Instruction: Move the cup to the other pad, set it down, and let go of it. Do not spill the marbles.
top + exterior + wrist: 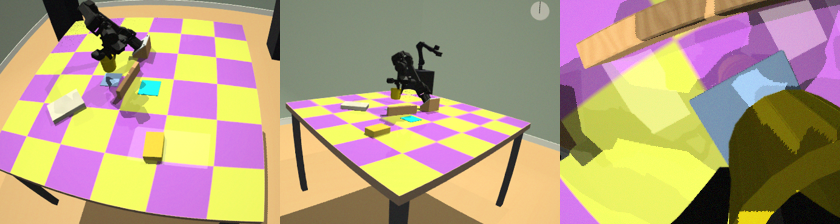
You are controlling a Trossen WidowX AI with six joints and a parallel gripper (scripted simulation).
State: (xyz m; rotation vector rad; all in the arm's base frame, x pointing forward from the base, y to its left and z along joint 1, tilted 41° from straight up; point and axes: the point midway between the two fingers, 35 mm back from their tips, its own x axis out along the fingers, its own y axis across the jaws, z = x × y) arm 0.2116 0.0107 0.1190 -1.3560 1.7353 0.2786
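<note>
My gripper tip is now 180 mm to the right of the cyan pad, 120 mm above it and 60 mm short of it. The rest, counted from my gripper tip: white block 220 mm ahead, 210 mm to the right, 100 mm below; then long tan bar 100 mm below, 70 mm to the left, 40 mm ahead; then yellow cup 20 mm to the right, 20 mm ahead.
</note>
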